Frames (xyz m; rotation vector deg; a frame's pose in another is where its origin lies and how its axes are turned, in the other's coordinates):
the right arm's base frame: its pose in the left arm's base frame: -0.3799 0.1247 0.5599 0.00 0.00 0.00
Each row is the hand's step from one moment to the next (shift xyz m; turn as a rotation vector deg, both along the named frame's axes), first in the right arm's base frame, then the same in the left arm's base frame.
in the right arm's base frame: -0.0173 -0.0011 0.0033 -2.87 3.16 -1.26
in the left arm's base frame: -0.0173 -0.0011 0.0033 -2.87 3.16 -1.26
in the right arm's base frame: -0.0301 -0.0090 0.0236 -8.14 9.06 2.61
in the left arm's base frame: -0.0301 -0.0090 0.0236 -8.14 9.06 2.61
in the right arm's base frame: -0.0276 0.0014 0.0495 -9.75 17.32 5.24
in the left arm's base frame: -0.0276 0.0014 0.0495 -9.75 17.32 5.24
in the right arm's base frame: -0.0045 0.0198 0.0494 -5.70 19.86 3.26
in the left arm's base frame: -0.0045 0.0198 0.0494 -5.70 19.86 3.26
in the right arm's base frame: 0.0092 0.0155 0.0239 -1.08 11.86 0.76
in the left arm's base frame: 0.0092 0.0155 0.0239 -1.08 11.86 0.76
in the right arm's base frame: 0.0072 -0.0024 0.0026 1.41 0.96 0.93
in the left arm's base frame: 0.0072 -0.0024 0.0026 1.41 0.96 0.93
